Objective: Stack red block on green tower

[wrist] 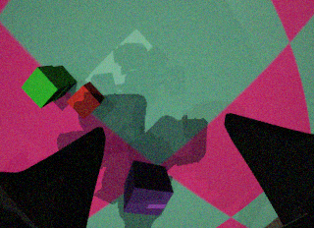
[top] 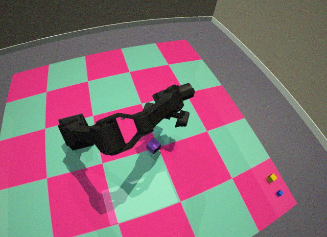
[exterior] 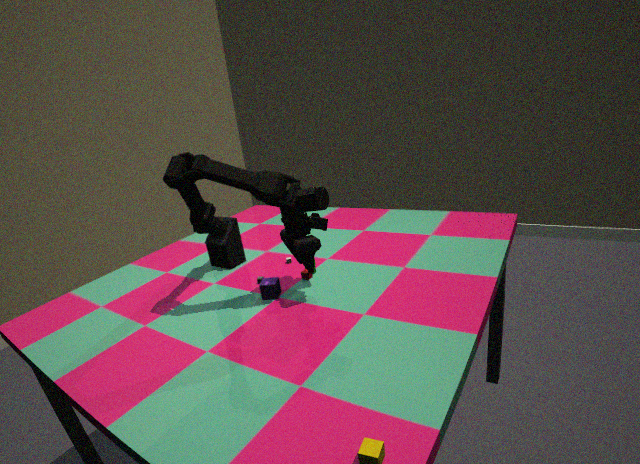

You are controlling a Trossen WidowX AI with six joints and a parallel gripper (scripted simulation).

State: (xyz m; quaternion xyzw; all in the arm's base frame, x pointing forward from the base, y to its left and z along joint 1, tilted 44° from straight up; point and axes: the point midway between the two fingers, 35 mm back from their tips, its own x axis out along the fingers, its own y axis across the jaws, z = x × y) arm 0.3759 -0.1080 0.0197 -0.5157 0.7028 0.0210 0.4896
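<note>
The red block is 40 mm behind my gripper tip, 60 mm to the left of it and 50 mm below it. From my gripper tip the other things lie so: small grey block (170 mm behind, 50 mm below); then small white block (160 mm behind, 140 mm to the left, 50 mm below); then purple cube (90 mm behind, 60 mm to the right, 40 mm below).
</note>
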